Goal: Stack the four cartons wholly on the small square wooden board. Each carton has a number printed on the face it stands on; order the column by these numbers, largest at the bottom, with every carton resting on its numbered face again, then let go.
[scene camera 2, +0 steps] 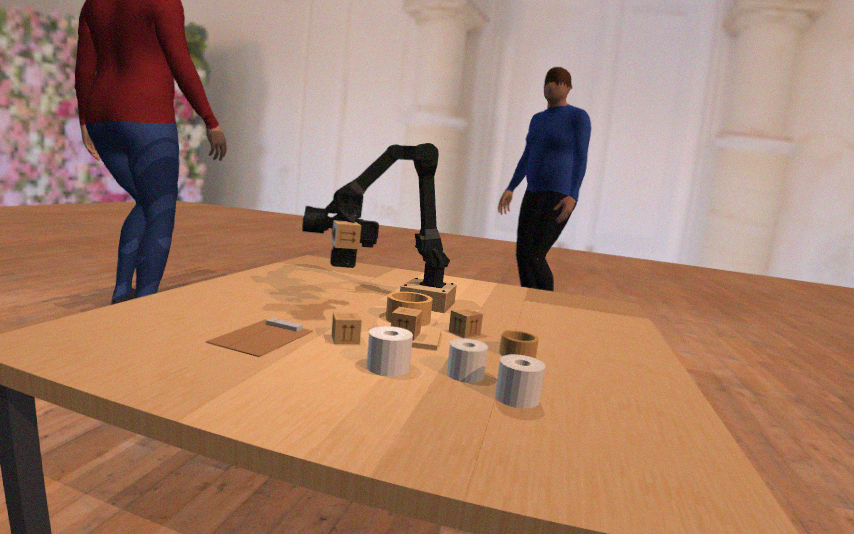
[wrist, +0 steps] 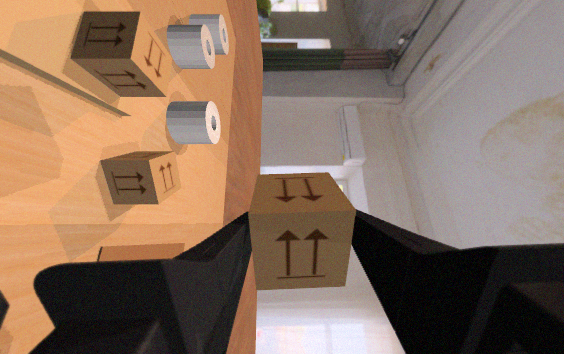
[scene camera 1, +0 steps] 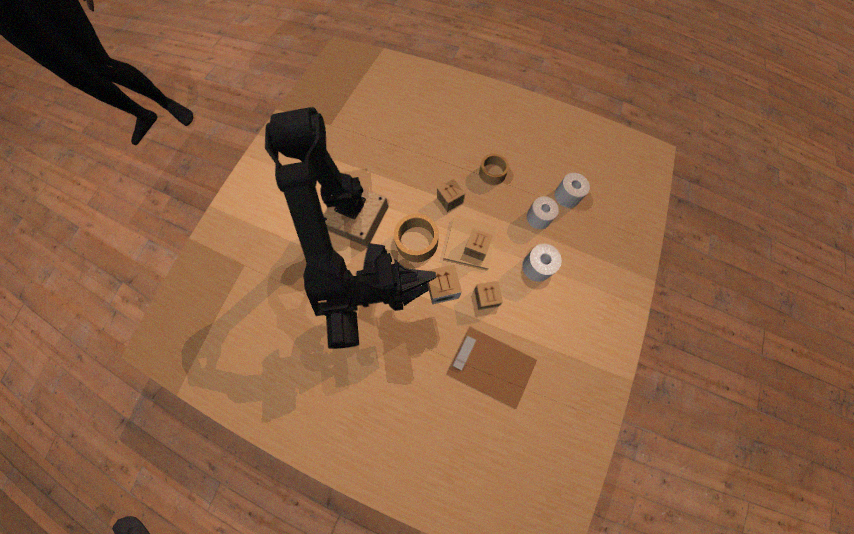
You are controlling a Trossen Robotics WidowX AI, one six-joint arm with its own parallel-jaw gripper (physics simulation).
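Places are measured from the arm's base along level axes (x ahead, y left, z up), in millimetres.
Pixels of known places: gripper, fingertip midpoint: [scene camera 2: 350, 234] [wrist: 299, 216] [scene camera 1: 435, 279]; arm's base, origin of the base link: [scene camera 2: 432, 284] [scene camera 1: 350, 205].
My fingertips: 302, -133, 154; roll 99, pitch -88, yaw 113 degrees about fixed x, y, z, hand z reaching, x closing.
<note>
For each thing: its top centre in the pictures, then the offset to it from my fingertips, as dx, dy, dz.
- brown carton, middle of its top: [wrist: 337, 224] [scene camera 1: 443, 281] [scene camera 2: 347, 222] +17, -4, +28
- square board, middle of its top: [wrist: 87, 31] [scene camera 2: 412, 333] [scene camera 1: 470, 242] +27, +178, -199
- second carton, middle of its top: [wrist: 167, 176] [scene camera 2: 347, 316] [scene camera 1: 489, 293] +119, +57, -157
- large ring, middle of its top: [scene camera 2: 410, 297] [scene camera 1: 416, 233] -106, +125, -152
- smaller ring, middle of its top: [scene camera 2: 520, 336] [scene camera 1: 495, 165] +7, +412, -169
- brown clipboard, middle of its top: [wrist: 153, 291] [scene camera 2: 262, 331] [scene camera 1: 493, 367] +196, -98, -199
My gripper [scene camera 1: 435, 280] [scene camera 2: 346, 241] [wrist: 299, 216] is shut on a brown carton [scene camera 1: 445, 286] [scene camera 2: 347, 234] [wrist: 301, 250], held sideways well above the table; its arrows point sideways in the second scene view. A pale bluish face shows at its edge; no number is readable. The square board [scene camera 1: 455, 249] [scene camera 2: 428, 340] bears one carton [scene camera 1: 478, 244] [scene camera 2: 406, 321] [wrist: 107, 36]. A second carton [scene camera 1: 488, 295] [scene camera 2: 346, 328] [wrist: 129, 182] stands on the table beside the board. A third [scene camera 1: 450, 194] [scene camera 2: 464, 323] stands on the board's other side. Numbers under the standing cartons are hidden.
A large ring [scene camera 1: 416, 255] [scene camera 2: 393, 310] stands between the board and the robot base. A smaller ring [scene camera 1: 493, 180] [scene camera 2: 518, 349] and three white rolls [scene camera 1: 541, 264] [scene camera 2: 389, 352] [wrist: 192, 122] stand around. A brown clipboard [scene camera 1: 497, 371] [scene camera 2: 248, 340] [wrist: 145, 252] lies flat.
</note>
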